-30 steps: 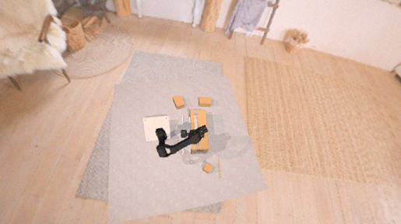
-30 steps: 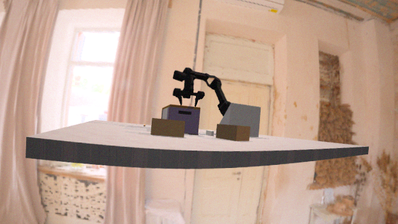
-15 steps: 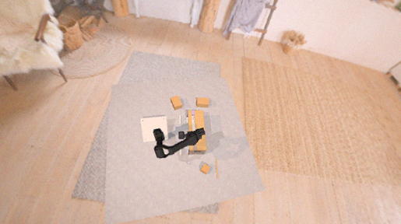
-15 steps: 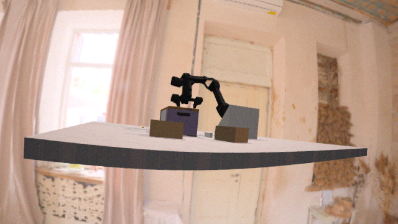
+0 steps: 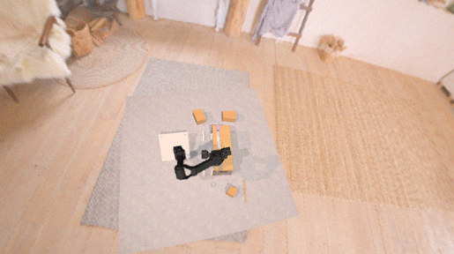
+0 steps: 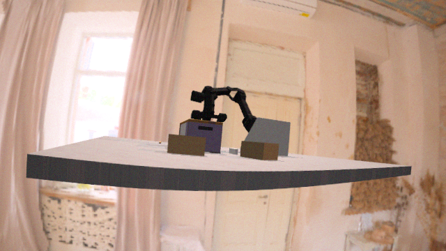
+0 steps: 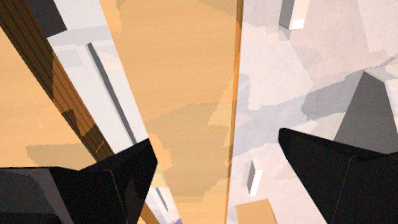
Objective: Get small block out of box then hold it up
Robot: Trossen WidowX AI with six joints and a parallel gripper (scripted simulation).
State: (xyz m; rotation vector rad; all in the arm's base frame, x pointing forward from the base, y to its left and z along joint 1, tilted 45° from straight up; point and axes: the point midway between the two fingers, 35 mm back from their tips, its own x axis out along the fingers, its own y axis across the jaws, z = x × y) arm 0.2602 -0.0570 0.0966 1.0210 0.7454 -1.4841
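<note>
My gripper tip is now 5 cm short of the yellow block, 3 cm to the right of it and 1 cm above it. The rest, counted from my gripper tip: thin orange stick (19 cm ahead, 31 cm to the right, 9 cm below).
</note>
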